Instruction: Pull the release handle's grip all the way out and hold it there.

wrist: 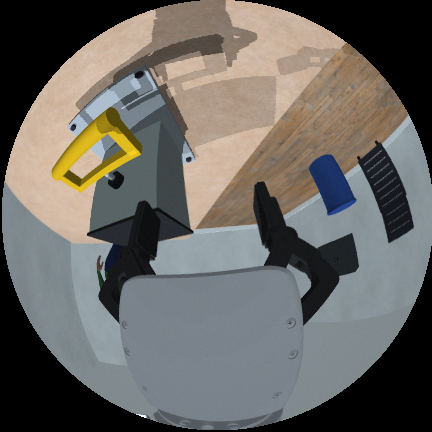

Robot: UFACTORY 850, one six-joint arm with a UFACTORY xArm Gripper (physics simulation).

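The yellow release handle's grip (82, 146) is a closed loop at the upper left of the wrist view. It stands on a short rod with a black collar (116, 180) at the side of a grey-green box housing (137, 180). The housing is fixed to a pale metal base plate (109, 96) with dark bolt holes. My gripper (200, 201) is open with nothing between its fingers. The grip is to the left of both fingers and apart from them. The left finger overlaps the housing's dark end face in the view; whether they touch I cannot tell.
A tan surface carries the base plate, with shadows across it. A wooden floor area (320, 120) lies to the right. A blue cylinder (331, 184), a black slatted rack (369, 161) and a dark panel (342, 255) are at the right. Part of a person shows behind the left finger.
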